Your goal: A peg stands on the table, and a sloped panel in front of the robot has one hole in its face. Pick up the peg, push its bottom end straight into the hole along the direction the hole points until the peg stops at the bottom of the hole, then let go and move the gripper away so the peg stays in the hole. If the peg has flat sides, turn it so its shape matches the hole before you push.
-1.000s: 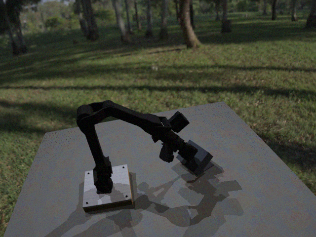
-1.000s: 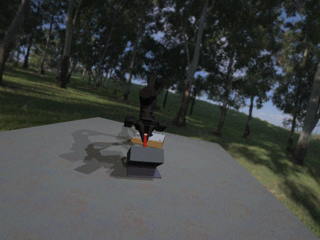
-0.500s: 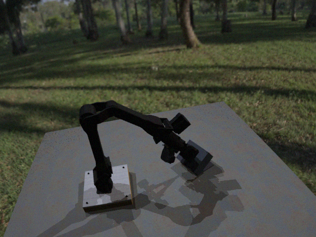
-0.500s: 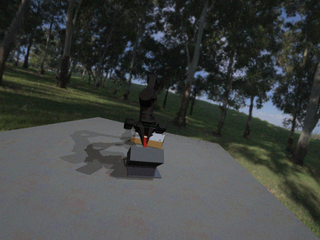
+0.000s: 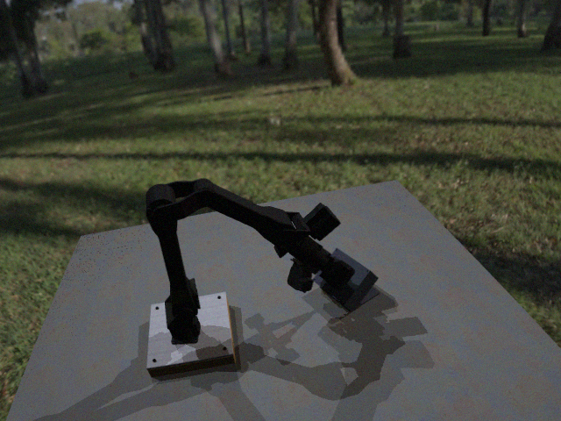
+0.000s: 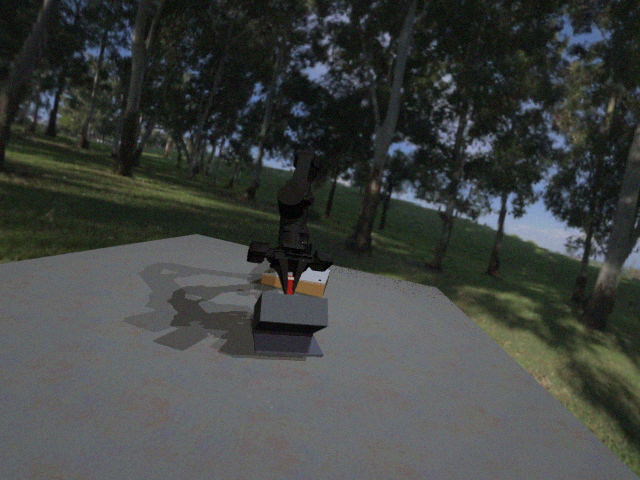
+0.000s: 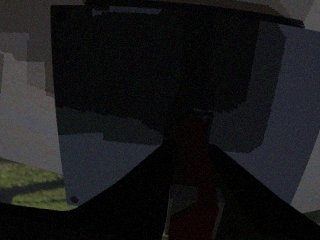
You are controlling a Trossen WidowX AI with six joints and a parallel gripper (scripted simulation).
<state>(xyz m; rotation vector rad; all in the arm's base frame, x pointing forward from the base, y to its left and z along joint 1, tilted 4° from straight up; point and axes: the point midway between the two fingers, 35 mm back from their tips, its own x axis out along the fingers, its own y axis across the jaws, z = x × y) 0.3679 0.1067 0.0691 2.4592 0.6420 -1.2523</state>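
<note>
The red peg lies 10 mm behind my gripper tip and 10 mm above it. Round my gripper tip: flat foot (40 mm ahead, 20 mm to the left, 80 mm below); sloped grey panel (30 mm ahead, 20 mm to the left, 40 mm below).
</note>
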